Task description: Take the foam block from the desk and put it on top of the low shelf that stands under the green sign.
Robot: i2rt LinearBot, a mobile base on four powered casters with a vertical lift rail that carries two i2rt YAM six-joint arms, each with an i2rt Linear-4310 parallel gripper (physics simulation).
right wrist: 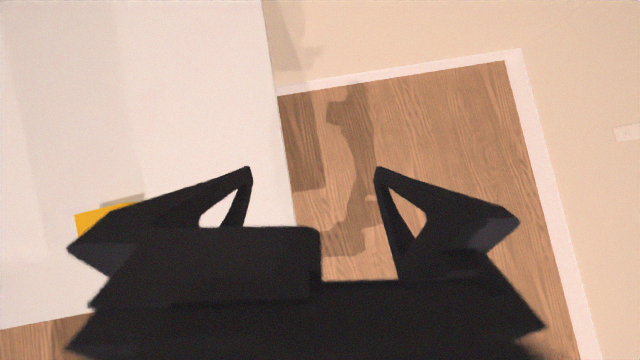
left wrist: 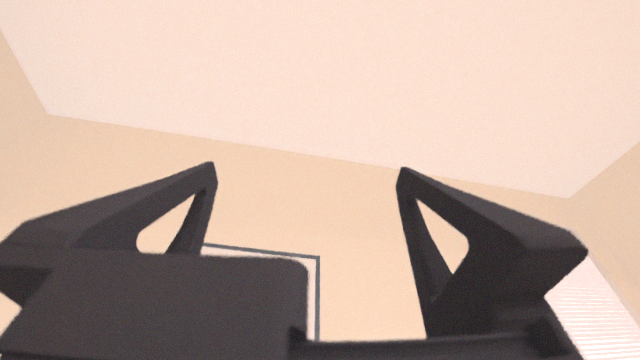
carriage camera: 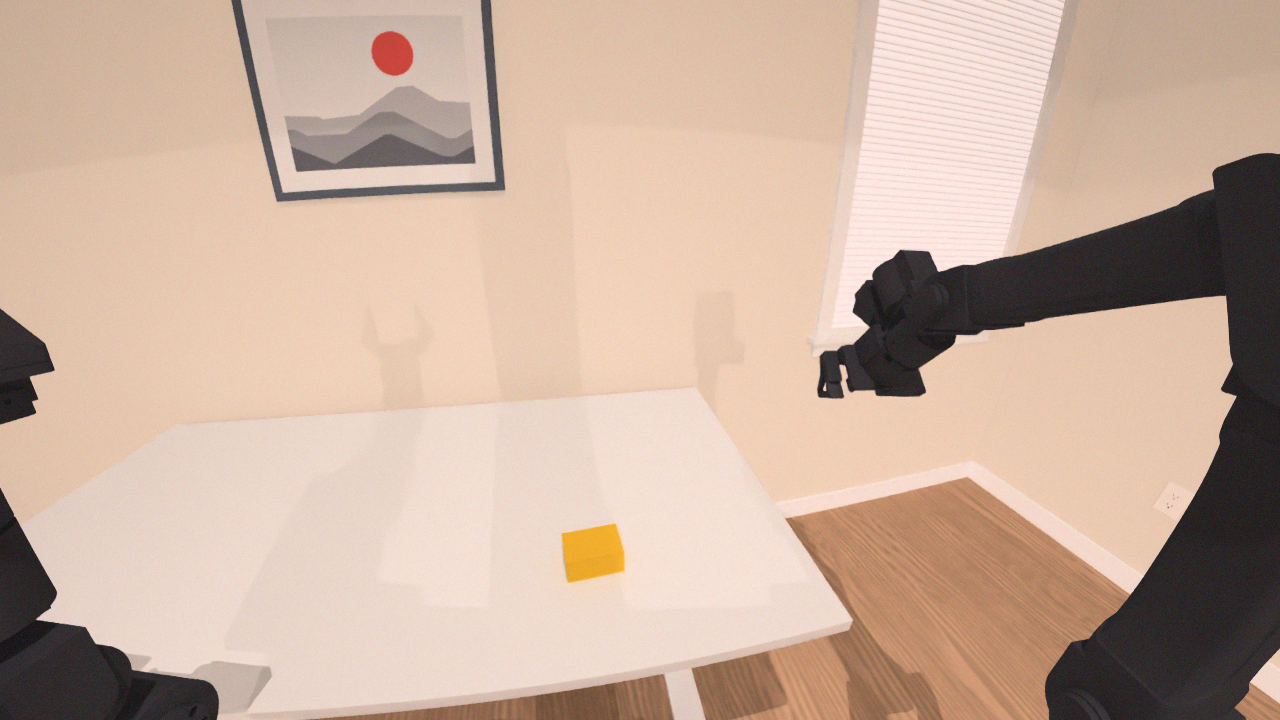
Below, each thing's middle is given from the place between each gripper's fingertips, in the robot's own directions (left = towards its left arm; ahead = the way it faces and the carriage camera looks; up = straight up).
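Yellow foam block (carriage camera: 594, 552): far ahead of my left hand, far to the right of it, far below it. Framed mountain picture (carriage camera: 347, 105): 89 cm ahead of my left hand, 25 cm to the left of it, 22 cm above it. Of the things named here, going by their middles, the yellow foam block is the nearest to my left hand.
From my right hand, the yellow foam block is far to the left, far below and a little behind; the framed mountain picture is 48 cm ahead, 93 cm to the left and 52 cm above. Going by their middles, of the things named here the block is also the nearest to my right hand.
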